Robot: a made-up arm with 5 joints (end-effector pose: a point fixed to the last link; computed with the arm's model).
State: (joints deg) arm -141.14 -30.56 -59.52 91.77 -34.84
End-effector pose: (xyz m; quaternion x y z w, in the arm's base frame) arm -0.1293 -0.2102 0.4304 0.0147 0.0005 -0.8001 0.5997
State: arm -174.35 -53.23 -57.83 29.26 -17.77
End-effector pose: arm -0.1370 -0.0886 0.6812 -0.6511 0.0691 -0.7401 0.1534
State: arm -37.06 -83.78 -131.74 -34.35 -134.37
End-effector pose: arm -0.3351 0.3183 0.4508 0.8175 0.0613 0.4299 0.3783
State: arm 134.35 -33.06 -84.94 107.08 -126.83
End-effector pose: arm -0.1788 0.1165 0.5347 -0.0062 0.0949 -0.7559 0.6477
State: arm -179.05 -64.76 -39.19 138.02 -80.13
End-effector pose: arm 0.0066 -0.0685 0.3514 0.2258 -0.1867 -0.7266 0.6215
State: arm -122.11 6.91 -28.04 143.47 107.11
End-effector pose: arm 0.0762 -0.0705 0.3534 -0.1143 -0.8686 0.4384 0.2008
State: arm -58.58 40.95 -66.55 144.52 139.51
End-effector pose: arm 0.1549 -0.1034 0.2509 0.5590 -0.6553 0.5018 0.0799
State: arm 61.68 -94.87 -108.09 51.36 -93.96
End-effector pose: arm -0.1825 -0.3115 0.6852 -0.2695 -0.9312 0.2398 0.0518
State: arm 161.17 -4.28 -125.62 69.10 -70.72
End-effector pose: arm -0.3324 0.0522 0.7154 -0.3592 0.3564 -0.7756 0.3774
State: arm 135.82 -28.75 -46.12 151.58 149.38
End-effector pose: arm -0.0410 -0.0451 0.3674 -0.3769 -0.4930 -0.0926 0.7787
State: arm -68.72 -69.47 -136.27 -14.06 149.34
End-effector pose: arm -0.0770 0.4261 0.6200 0.6083 -0.7170 0.3218 0.1110
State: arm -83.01 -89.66 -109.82 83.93 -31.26
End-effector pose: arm 0.0493 0.2040 0.6965 -0.7106 -0.4591 -0.2327 0.4798
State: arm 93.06 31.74 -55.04 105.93 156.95
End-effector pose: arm -0.0452 0.1453 0.1791 -0.5408 -0.3787 -0.3974 0.6373
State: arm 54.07 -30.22 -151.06 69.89 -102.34
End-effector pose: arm -0.0027 0.0187 0.8853 -0.3378 -0.7538 0.5517 0.1152
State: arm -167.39 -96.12 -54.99 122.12 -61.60
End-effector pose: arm 0.0259 -0.0697 0.4523 -0.2278 0.1038 -0.7721 0.5841
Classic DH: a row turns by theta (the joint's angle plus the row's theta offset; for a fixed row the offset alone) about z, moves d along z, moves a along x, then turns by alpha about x. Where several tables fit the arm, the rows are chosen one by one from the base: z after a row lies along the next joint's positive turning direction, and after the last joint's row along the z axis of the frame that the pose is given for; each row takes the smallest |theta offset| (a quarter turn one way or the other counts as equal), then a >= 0, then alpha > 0; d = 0 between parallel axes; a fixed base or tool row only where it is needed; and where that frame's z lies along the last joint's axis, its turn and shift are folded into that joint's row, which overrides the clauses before.
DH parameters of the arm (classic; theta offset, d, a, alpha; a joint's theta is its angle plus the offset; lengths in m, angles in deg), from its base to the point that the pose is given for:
base (fixed): -37.69 0 0.035 0
joint 1: 37.69 0.3094 0.0184 -90
joint 2: -73.42 0 0.246 0
joint 3: -23.38 0 -0.1689 0
joint 4: -83.2 0.0569 -0.124 90
joint 5: -19.84 0 0.0103 180
tool (fixed): 160.16 -0.1345 0 0

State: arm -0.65 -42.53 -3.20 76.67 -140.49
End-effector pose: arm 0.1186 0.0310 0.2437 0.2515 0.0887 0.9052 0.3309
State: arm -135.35 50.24 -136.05 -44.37 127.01
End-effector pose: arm -0.2342 -0.3739 0.5978 0.0660 0.9046 0.3170 0.2773
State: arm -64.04 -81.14 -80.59 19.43 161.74
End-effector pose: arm 0.0003 0.1793 0.7678 -0.7126 0.6227 0.2976 0.1257
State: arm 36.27 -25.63 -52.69 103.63 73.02
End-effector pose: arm 0.1480 0.1477 0.3660 -0.1787 0.1268 -0.3076 0.9260
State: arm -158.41 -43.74 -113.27 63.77 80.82
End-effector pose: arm -0.0231 -0.1124 0.8169 0.4554 0.5665 0.5971 0.3394
